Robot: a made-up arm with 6 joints. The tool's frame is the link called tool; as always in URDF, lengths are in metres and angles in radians.
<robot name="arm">
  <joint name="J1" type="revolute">
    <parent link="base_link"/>
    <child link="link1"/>
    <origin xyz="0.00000 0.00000 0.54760" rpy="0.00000 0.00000 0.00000"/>
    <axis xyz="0 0 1"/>
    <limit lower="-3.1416" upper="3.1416"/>
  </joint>
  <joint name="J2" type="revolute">
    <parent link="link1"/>
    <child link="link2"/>
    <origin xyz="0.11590 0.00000 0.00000" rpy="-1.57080 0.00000 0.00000"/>
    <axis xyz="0 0 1"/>
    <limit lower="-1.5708" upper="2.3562"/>
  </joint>
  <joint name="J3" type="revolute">
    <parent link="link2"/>
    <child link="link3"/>
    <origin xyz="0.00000 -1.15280 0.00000" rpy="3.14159 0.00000 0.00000"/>
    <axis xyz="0 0 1"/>
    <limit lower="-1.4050" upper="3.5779"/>
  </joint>
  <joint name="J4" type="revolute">
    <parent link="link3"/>
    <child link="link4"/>
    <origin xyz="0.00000 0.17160 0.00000" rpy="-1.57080 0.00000 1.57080"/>
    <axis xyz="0 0 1"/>
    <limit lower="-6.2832" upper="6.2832"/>
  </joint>
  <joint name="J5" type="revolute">
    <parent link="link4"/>
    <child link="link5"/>
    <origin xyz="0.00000 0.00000 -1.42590" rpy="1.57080 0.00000 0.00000"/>
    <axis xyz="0 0 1"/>
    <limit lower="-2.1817" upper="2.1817"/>
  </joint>
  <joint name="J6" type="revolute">
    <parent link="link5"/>
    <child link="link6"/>
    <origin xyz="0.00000 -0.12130 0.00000" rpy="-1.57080 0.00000 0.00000"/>
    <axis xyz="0 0 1"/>
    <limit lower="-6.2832" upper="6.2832"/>
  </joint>
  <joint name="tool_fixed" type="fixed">
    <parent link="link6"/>
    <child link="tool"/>
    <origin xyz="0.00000 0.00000 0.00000" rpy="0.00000 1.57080 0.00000"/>
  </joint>
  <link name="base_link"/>
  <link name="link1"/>
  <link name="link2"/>
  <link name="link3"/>
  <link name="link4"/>
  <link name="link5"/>
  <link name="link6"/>
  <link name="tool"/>
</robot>
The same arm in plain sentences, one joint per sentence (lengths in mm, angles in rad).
The arm has six revolute joints in a row. What follows holds with every joint at zero, and every direction is one of the base frame's.
Joint 1 sits 547.6 mm along +z from the base frame's origin and rotates about +z, from -3.1416 to 3.1416 rad.
Joint 2 sits 115.9 mm along +x from joint 1 and rotates about +y, from -1.5708 to 2.3562 rad.
Joint 3 sits 1152.8 mm along +z from joint 2 and rotates about -y, from -1.405 to 3.5779 rad.
Joint 4 sits 171.6 mm along +z from joint 3 and rotates about -x, from -6.2832 to 6.2832 rad.
Joint 5 sits 1425.9 mm along +x from joint 4 and rotates about -y, from -2.1817 to 2.1817 rad.
Joint 6 sits 121.3 mm along +x from joint 5 and rotates about -x, from -6.2832 to 6.2832 rad.
The tool frame, which is the frame that the pose is given for, sits at the same point as joint 6; its axes are the base frame's turned by roll 0, pitch 0 and yaw 0 rad (as in URDF: about the fixed x, then y, then z).

